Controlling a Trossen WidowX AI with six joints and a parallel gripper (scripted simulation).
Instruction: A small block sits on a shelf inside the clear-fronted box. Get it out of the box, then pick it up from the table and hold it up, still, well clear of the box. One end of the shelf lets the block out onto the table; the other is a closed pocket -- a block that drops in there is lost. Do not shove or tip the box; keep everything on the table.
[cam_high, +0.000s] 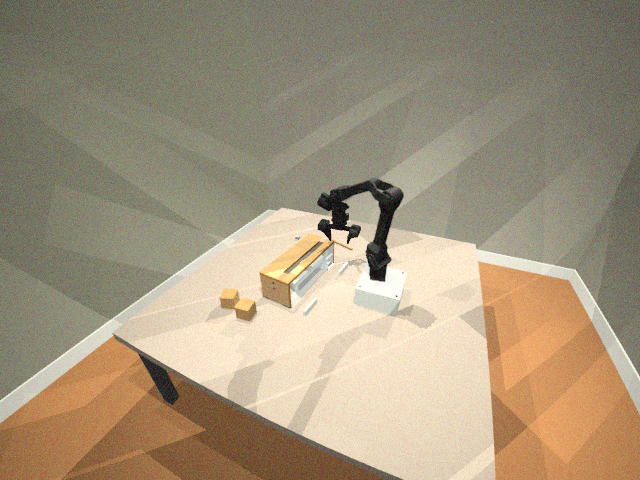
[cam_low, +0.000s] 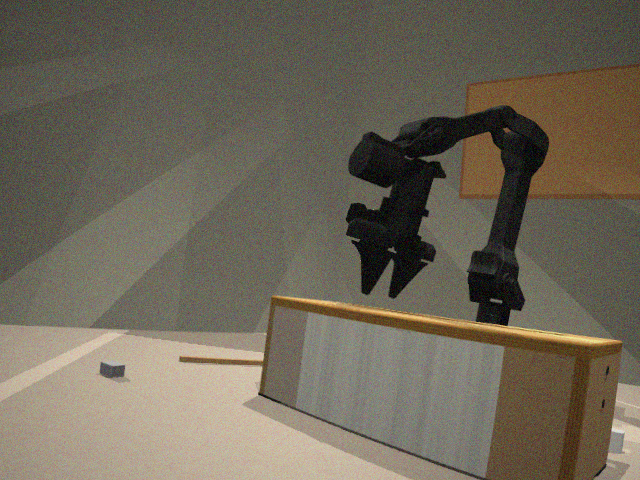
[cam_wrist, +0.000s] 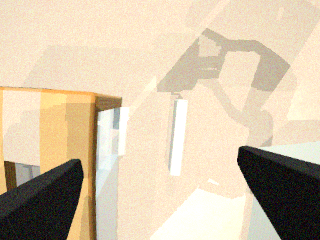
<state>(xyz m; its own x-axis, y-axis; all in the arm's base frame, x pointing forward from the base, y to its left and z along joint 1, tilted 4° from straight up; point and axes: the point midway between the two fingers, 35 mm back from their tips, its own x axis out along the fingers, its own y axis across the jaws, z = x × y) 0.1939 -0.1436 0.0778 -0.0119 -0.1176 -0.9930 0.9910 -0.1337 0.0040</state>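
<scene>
Right now my gripper tip is 130 mm to the right of the wooden box, 110 mm short of it and 80 mm above it. The rest, counted from my gripper tip: tan block: 140 mm to the left, 130 mm ahead, 60 mm below; grey block: 280 mm ahead, 230 mm to the right, 140 mm below; thin wooden stick: 230 mm to the right, 140 mm below, 40 mm ahead.
</scene>
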